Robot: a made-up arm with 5 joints.
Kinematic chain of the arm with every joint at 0, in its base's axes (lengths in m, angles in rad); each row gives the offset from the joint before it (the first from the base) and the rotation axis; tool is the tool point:
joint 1: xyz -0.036 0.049 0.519 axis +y
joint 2: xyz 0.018 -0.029 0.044 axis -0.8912 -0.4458 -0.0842
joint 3: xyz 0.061 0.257 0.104 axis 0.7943 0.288 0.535
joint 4: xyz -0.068 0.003 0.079 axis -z
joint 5: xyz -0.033 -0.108 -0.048 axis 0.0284 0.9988 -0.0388
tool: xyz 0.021 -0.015 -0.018
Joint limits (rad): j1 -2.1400..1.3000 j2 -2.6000..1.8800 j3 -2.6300..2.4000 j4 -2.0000..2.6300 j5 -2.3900..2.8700
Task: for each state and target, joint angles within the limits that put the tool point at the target. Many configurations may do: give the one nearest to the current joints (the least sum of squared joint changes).
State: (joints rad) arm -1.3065 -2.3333 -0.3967 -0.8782 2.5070
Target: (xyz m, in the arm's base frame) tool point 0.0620 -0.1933 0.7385
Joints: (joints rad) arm -0.9578 -2.4484 -1.0888 -0.8779 2.7216
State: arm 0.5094 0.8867 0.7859 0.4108 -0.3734
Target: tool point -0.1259 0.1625 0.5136
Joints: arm 1.0143 1.2607 0.5230 0.9295 -0.2432
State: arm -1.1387 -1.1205 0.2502 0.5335 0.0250
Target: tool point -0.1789 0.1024 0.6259
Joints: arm -0.9200 -0.4172 0.4046 0.3623 0.0660
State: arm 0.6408 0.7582 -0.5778 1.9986 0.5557
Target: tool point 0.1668 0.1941 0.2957
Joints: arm -0.2234 1.2118 -0.9049 2.3658 0.6442
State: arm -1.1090 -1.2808 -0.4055 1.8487 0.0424
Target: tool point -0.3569 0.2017 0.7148
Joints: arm -1.0404 -0.9822 -0.5536 2.0661 0.0653
